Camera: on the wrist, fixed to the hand. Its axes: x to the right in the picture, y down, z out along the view.
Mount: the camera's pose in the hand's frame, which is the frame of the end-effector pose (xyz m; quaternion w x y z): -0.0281 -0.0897 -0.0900 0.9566 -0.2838 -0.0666 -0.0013
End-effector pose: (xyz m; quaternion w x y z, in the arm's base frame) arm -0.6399 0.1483 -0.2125 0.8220 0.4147 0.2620 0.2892
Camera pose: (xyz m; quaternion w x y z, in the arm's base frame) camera -0.6966 0.1327 -0.3286 0.9218 0.1823 0.1143 0.3223
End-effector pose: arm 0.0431 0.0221 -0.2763 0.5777 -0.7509 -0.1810 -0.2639
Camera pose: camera -0.0478 -0.0397 -0.2067 0.3271 -0.8996 -0.1377 -0.2545
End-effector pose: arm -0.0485 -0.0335 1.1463 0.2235 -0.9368 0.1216 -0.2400
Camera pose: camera -0.1071 0.0216 1.2486 0.0443 0.9757 -0.1683 0.1330
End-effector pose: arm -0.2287 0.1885 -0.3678 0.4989 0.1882 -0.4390 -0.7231
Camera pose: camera -0.2026 0.1836 -0.4952 0.5005 -0.0091 -0.2477 -0.8295
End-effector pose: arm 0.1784 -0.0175 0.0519 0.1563 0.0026 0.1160 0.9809
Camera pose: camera 0.2289 0.0364 -0.0553 0.1592 0.0233 -0.1778 0.9708
